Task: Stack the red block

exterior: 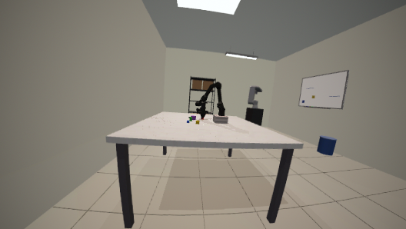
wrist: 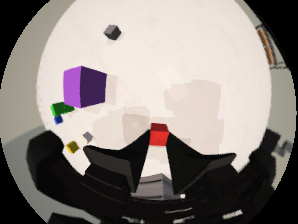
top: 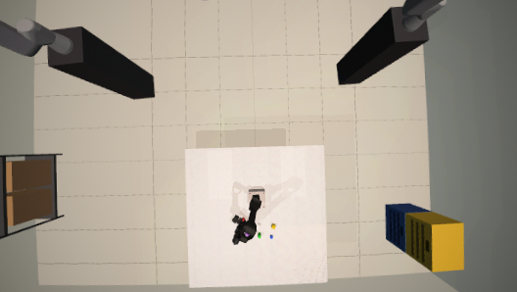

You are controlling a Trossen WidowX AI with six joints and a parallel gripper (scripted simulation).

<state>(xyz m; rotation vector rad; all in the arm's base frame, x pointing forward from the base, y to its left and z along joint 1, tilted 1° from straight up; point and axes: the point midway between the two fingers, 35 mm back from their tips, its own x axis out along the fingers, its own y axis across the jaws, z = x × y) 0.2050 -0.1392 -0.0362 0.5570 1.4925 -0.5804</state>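
The purple block is 12 cm ahead of my gripper tip, 4 cm to the left of it and 1 cm above it. The rest, counted from my gripper tip: small grey piece 16 cm ahead, 4 cm to the right; red block right at my gripper tip; yellow block 27 cm to the left, 9 cm ahead, 1 cm above.
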